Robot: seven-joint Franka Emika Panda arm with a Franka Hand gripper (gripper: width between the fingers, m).
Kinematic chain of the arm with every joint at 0, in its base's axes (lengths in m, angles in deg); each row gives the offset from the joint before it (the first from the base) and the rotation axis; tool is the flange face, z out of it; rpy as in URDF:
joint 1: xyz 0 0 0.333 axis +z
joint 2: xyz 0 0 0 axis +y
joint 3: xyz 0 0 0.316 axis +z
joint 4: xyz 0.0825 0 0 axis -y
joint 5: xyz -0.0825 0 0.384 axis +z
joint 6: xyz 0 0 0 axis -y
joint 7: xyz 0.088 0 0 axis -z
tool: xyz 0 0 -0.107 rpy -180 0 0
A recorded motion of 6 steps. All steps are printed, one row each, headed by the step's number.
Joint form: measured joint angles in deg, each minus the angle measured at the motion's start. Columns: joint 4, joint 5, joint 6, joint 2, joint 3, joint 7, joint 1.
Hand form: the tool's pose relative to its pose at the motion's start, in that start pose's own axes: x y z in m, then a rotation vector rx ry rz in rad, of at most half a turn. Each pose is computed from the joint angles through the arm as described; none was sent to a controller.
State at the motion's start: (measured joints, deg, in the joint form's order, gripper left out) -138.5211 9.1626 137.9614 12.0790 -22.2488 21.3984 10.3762
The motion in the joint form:
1: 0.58 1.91 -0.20 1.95 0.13 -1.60 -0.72
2: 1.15 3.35 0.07 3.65 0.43 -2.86 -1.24
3: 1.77 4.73 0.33 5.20 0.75 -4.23 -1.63
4: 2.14 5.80 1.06 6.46 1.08 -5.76 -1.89
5: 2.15 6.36 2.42 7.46 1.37 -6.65 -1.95
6: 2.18 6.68 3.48 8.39 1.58 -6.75 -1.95
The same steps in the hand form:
1: 0.0048 0.0044 0.0115 0.0007 -0.0249 0.0093
2: 0.0088 0.0057 0.0208 0.0019 -0.0375 0.0119
3: 0.0123 0.0057 0.0288 0.0046 -0.0473 0.0089
4: 0.0149 0.0051 0.0357 0.0077 -0.0485 -0.0031
5: 0.0162 0.0041 0.0420 0.0077 -0.0396 -0.0128
6: 0.0171 0.0034 0.0480 0.0041 -0.0337 -0.0119

